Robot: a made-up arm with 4 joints. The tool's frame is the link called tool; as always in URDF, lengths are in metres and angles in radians. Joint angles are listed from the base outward. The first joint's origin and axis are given. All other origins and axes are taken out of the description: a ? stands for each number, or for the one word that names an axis. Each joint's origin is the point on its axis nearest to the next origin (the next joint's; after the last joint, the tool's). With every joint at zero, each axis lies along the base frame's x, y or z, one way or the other. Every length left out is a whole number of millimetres.
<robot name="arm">
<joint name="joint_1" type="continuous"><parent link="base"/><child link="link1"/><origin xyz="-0.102 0 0.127" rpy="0 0 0"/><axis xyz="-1 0 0"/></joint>
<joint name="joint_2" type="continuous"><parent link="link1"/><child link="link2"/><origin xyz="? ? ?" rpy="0 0 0"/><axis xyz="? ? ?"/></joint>
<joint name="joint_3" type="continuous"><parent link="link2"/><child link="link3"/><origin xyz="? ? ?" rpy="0 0 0"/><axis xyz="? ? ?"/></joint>
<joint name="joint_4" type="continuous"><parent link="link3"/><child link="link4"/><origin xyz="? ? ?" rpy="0 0 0"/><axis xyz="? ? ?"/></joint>
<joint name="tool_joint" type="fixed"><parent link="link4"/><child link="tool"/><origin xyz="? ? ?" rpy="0 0 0"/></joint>
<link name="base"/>
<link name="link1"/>
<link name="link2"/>
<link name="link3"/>
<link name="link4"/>
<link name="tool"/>
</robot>
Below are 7 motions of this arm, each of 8 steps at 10 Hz.
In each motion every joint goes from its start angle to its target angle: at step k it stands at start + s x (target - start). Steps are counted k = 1, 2, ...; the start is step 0. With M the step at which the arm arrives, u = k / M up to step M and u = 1 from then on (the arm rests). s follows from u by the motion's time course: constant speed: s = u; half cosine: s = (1 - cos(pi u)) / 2; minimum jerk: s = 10 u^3 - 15 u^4 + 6 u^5.
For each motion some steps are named. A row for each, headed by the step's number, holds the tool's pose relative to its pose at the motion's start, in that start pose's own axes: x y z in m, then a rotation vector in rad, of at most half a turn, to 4 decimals.
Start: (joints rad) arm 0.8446 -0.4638 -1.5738 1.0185
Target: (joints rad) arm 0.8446 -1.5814 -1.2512 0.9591
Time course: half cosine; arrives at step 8
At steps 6, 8:
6: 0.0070 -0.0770 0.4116 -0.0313 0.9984 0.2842
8: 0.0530 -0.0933 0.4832 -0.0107 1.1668 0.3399

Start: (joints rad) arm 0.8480 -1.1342 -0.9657 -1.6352
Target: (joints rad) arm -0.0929 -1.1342 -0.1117 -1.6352
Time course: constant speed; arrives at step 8
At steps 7, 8:
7: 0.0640 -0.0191 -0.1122 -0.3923 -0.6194 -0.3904
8: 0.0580 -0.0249 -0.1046 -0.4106 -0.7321 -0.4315

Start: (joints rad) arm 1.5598 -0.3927 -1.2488 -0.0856
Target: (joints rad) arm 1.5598 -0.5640 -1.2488 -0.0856
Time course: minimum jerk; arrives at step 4
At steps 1, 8:
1: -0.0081 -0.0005 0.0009 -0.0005 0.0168 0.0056
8: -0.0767 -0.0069 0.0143 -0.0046 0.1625 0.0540

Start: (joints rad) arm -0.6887 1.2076 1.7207 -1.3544
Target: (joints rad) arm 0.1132 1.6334 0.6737 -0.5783
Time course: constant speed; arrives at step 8
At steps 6, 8:
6: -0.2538 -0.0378 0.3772 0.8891 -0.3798 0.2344
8: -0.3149 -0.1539 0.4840 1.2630 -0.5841 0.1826

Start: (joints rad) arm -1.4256 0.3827 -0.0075 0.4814
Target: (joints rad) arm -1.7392 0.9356 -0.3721 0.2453
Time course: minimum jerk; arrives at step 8
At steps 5, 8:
5: 0.4129 -0.0079 0.1315 0.2568 0.2354 -0.5587
8: 0.5592 -0.0758 0.1557 0.3600 0.3107 -0.7628

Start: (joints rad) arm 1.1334 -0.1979 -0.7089 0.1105
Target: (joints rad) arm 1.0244 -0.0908 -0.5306 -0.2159
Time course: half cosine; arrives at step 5
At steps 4, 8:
4: 0.0897 0.0063 -0.0085 -0.0611 0.2263 -0.0721
8: 0.0997 0.0063 -0.0092 -0.0662 0.2512 -0.0817

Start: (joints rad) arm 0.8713 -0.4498 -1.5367 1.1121
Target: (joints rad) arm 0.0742 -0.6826 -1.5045 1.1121
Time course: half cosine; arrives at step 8
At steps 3, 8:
3: 0.0865 0.0711 0.1471 0.1974 0.0669 -0.1342
8: 0.2943 0.0526 0.4911 0.6775 0.1982 -0.3821

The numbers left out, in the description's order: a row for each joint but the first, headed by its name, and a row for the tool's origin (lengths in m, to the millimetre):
joint_2: xyz 0 0.109 0.056, axis 0 0 -1
joint_3: xyz -0.052 0.164 0, axis -1 0 0
joint_4: xyz 0 0.51 -0.235, axis 0 -1 0
tool: xyz -0.047 0 0.101

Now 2 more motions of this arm.
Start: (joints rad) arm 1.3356 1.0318 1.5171 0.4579
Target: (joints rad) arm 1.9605 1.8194 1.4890 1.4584
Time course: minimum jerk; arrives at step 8
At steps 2, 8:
2: 0.0136 0.0153 -0.0207 -0.0543 -0.0253 -0.0398
8: 0.1792 0.0779 -0.2371 -0.5864 -0.2456 -0.3319

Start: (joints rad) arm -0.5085 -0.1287 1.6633 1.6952
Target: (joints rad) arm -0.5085 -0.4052 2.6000 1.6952
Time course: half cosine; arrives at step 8
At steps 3, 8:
3: -0.1466 -0.1040 -0.0079 0.0159 -0.0832 0.2892
8: -0.3273 -0.4426 -0.0815 -0.0359 -0.2429 0.9423

